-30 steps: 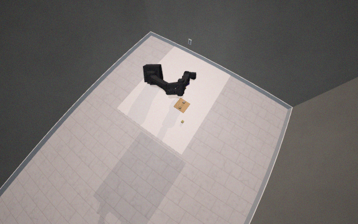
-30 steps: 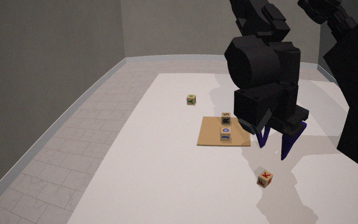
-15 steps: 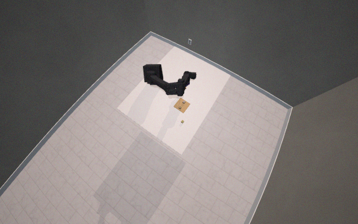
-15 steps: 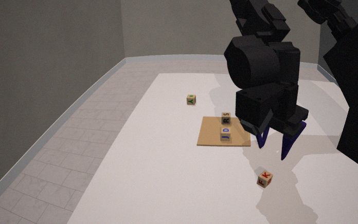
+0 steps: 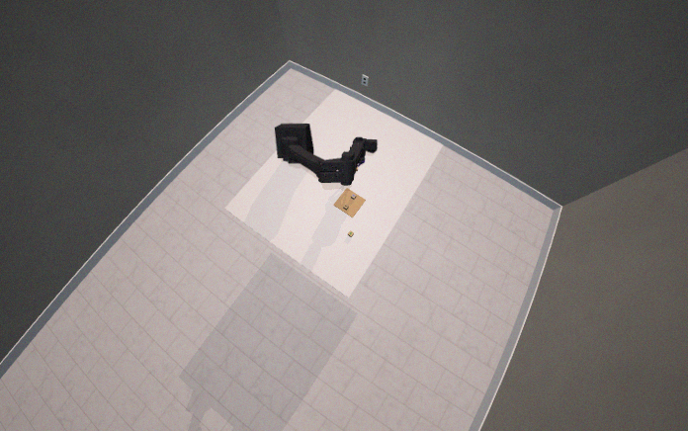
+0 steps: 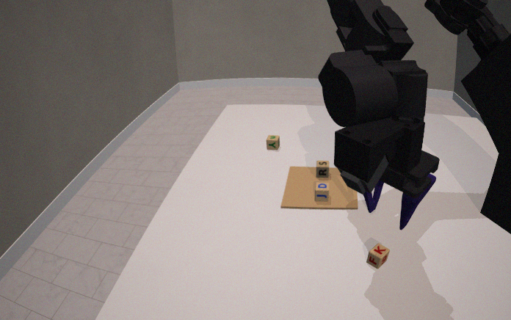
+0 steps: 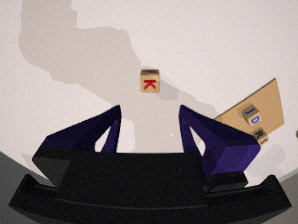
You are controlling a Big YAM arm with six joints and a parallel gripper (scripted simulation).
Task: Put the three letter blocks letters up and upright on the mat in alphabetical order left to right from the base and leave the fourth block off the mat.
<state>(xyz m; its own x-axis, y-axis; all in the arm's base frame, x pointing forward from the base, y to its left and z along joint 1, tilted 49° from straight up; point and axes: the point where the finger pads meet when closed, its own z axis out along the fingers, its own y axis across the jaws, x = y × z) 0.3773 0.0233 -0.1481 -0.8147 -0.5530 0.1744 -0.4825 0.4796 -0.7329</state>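
The mat is 30 mm ahead of my hand, 230 mm to the right of it and 90 mm below it. From my hand the other things lie so: letter block (20 mm ahead, 270 mm to the right, 80 mm below).
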